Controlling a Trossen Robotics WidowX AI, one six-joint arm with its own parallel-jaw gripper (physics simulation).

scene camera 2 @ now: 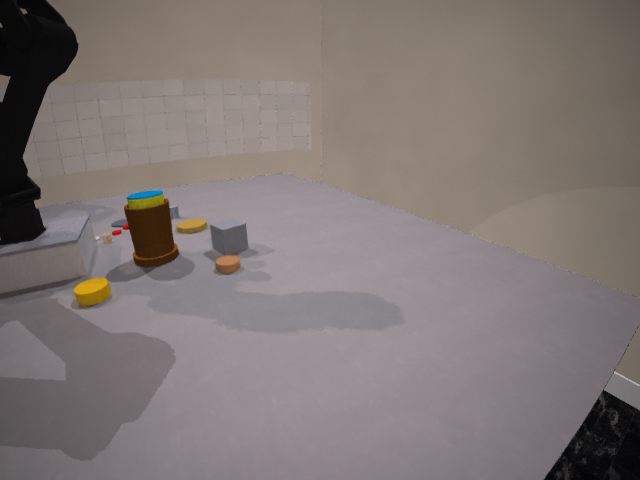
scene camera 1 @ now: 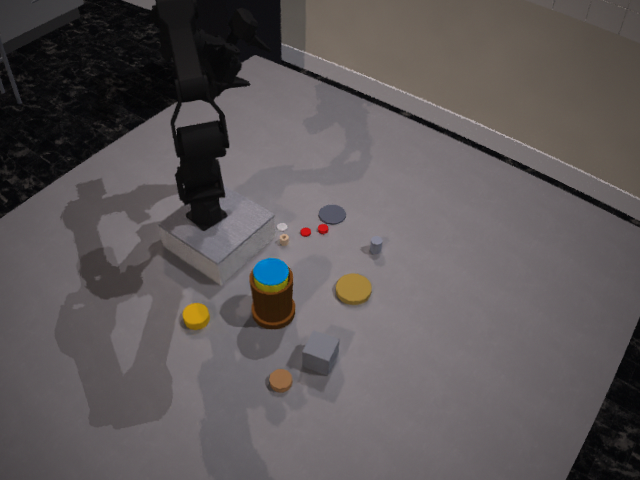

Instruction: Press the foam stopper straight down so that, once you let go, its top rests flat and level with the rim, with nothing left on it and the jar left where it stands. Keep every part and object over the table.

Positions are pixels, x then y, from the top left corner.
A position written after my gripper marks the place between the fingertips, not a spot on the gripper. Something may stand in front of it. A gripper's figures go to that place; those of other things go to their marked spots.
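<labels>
Lens distances: my gripper point(scene camera 1: 259, 67), 122 cm from the lens; a brown ribbed jar point(scene camera 1: 271, 310), 110 cm from the lens.
</labels>
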